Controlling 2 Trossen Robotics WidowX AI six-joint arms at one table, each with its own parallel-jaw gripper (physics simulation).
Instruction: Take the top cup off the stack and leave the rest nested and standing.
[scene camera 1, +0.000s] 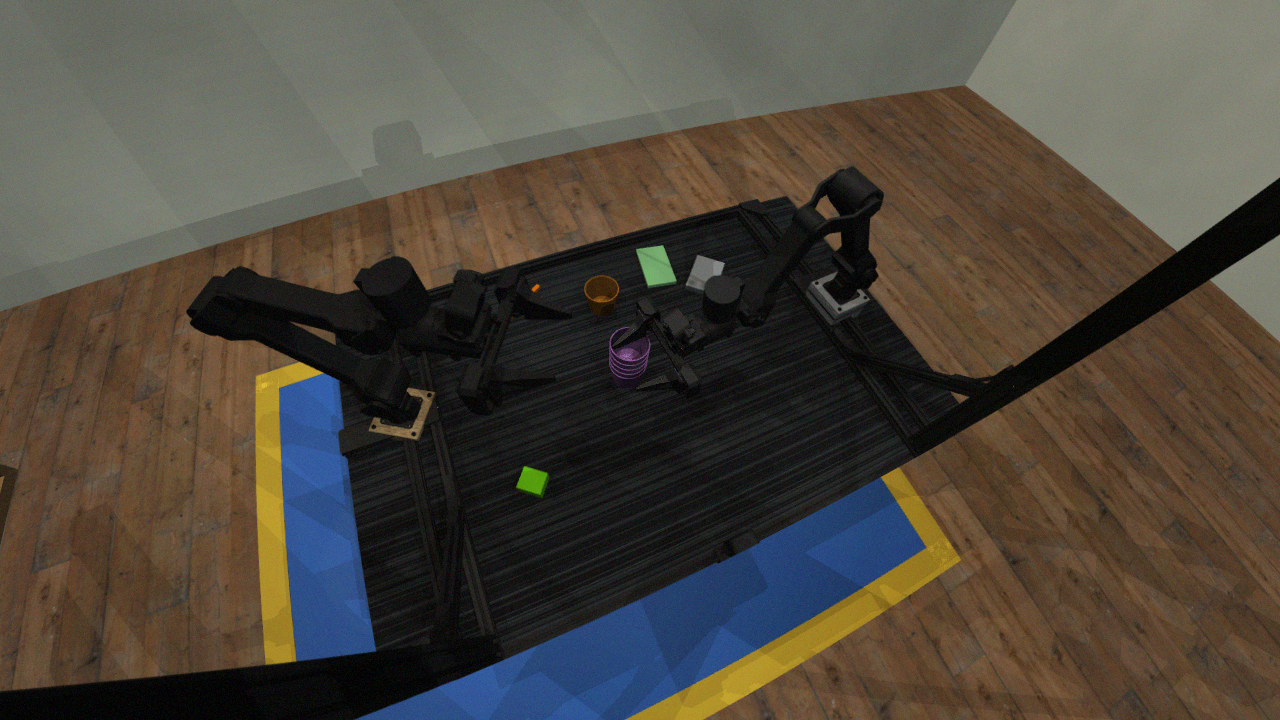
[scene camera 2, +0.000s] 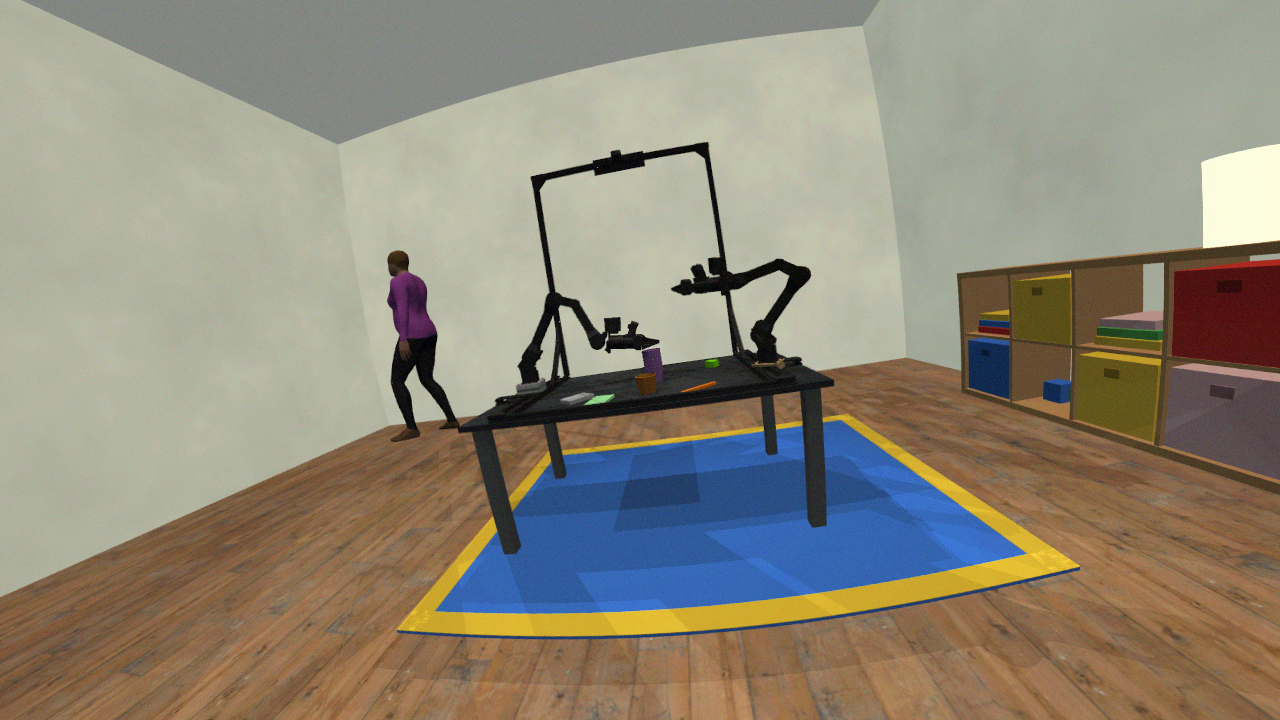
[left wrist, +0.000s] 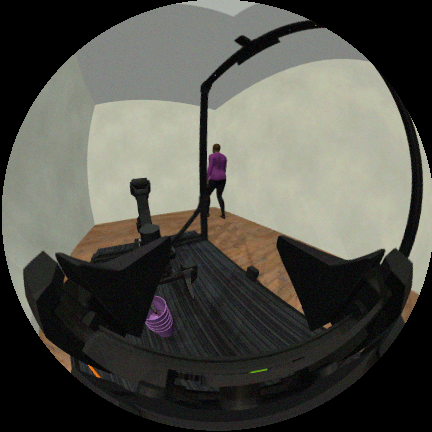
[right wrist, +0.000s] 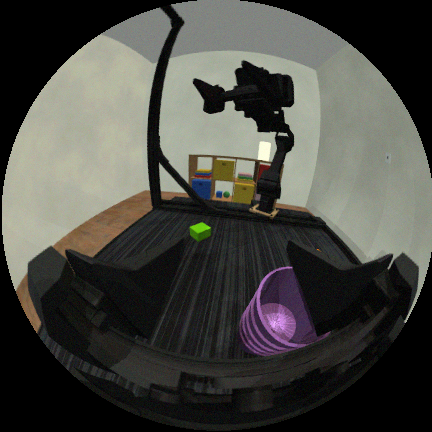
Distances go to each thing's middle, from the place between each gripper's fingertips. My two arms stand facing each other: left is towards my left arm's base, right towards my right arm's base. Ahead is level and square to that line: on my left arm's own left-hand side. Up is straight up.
Labels:
My left gripper is now 320 mm above the orange cup (scene camera 1: 601, 292), 310 mm short of it and 130 mm to the left of it.
I see my right gripper 250 mm short of the orange cup, 30 mm to the left of it and 120 mm above it.

